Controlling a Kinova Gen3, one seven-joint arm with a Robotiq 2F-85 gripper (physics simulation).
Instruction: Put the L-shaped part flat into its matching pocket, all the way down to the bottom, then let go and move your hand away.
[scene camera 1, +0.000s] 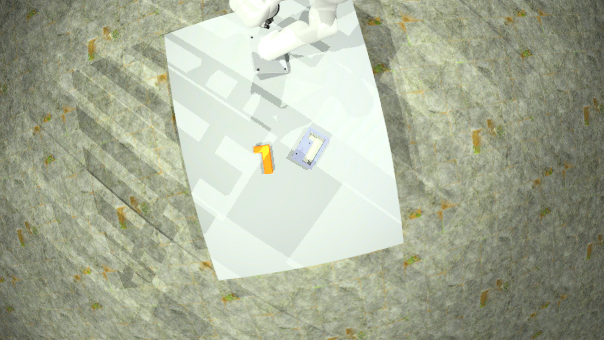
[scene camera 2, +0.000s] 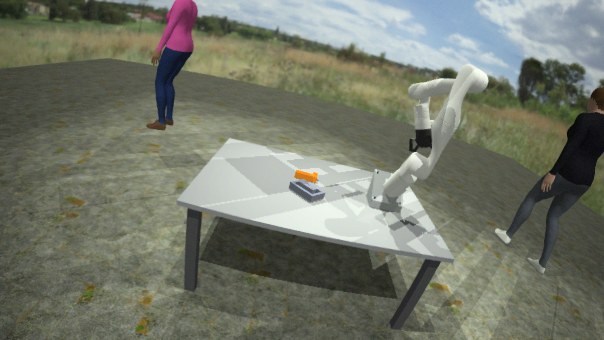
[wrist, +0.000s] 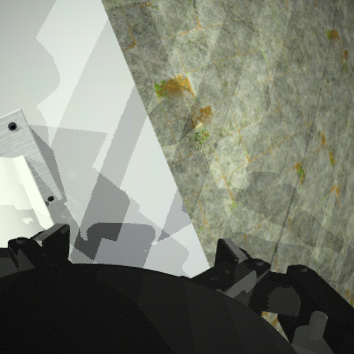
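Pixels of known places: gripper, fingertip midpoint: (wrist: 142, 248); arm's base, link origin: (scene camera 1: 267, 49) (scene camera 2: 391, 188).
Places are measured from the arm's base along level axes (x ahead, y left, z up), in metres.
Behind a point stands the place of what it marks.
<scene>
The orange L-shaped part (scene camera 1: 265, 158) @[x 0.417, y -0.066, z -0.064 m] (scene camera 2: 306, 175) @[x 0.420, y -0.048, z -0.068 m] lies flat on the white table (scene camera 1: 295, 219) @[x 0.680, y 0.015, z -0.094 m] (scene camera 2: 236, 190) @[x 0.687, y 0.258, z -0.094 m] (wrist: 88, 88) @[x -0.167, y -0.085, z -0.094 m], near its middle. Just beside it stands the lavender-grey block (scene camera 1: 298, 152) @[x 0.411, y 0.064, z -0.058 m] (scene camera 2: 307, 190) @[x 0.398, y 0.111, z -0.074 m] with the L-shaped pocket, which is empty. My gripper (scene camera 2: 414, 146) (wrist: 142, 248) @[x -0.096, y 0.052, z 0.198 m] is open and empty. It hangs high above the table's edge near the arm's base, far from the part and the block. The wrist view shows neither the part nor the block.
The arm's grey base plate (scene camera 1: 270, 67) @[x 0.075, y 0.003, z 0.003 m] (scene camera 2: 375, 190) @[x 0.082, y 0.028, z -0.021 m] (wrist: 17, 140) @[x -0.048, y -0.037, z 0.033 m] is bolted at one end of the table. A person in pink (scene camera 2: 175, 63) stands far behind the table. A person in black (scene camera 2: 570, 168) walks at the right, near the arm.
</scene>
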